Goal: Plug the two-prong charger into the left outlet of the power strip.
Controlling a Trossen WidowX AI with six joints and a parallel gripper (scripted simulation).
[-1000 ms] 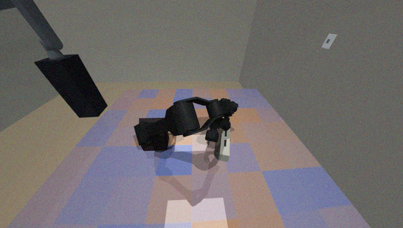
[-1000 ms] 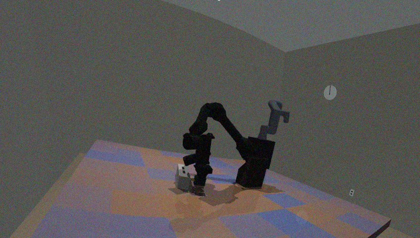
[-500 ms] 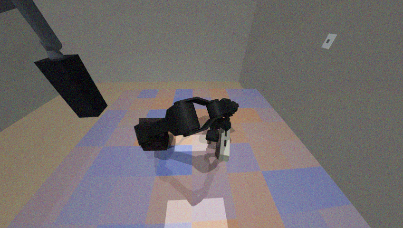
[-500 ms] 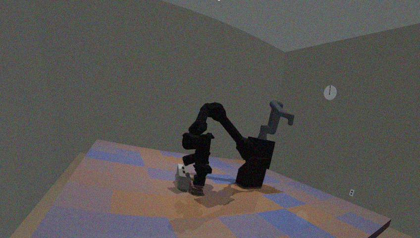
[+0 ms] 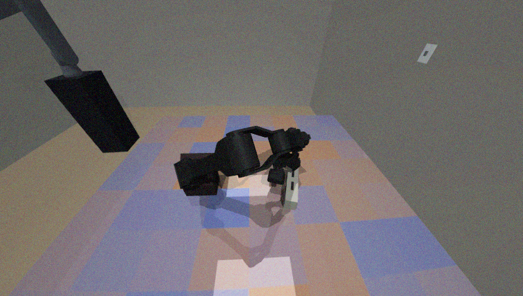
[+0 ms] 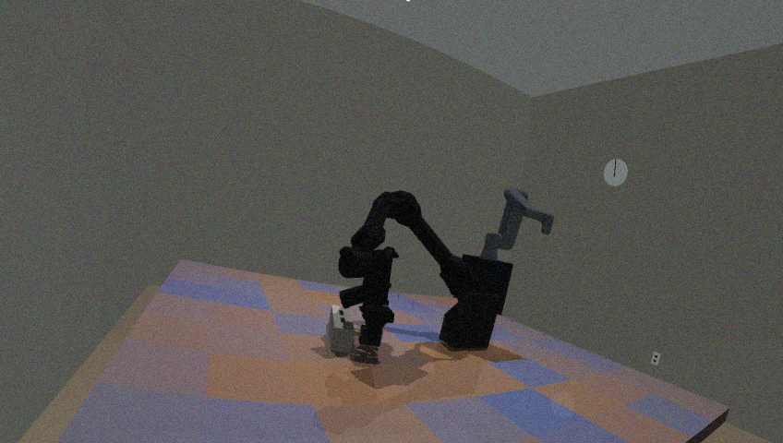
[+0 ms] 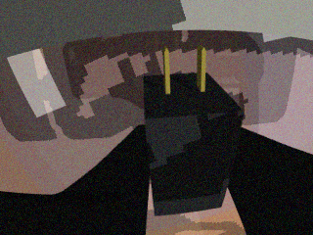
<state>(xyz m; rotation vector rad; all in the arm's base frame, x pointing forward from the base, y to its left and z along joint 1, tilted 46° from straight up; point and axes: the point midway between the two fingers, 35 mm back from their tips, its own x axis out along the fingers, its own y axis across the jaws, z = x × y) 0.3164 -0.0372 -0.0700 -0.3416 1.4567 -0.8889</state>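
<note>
Right now the two-prong charger is 20 mm ahead of my gripper tip, 10 mm to the right of it and 10 mm above it.
</note>
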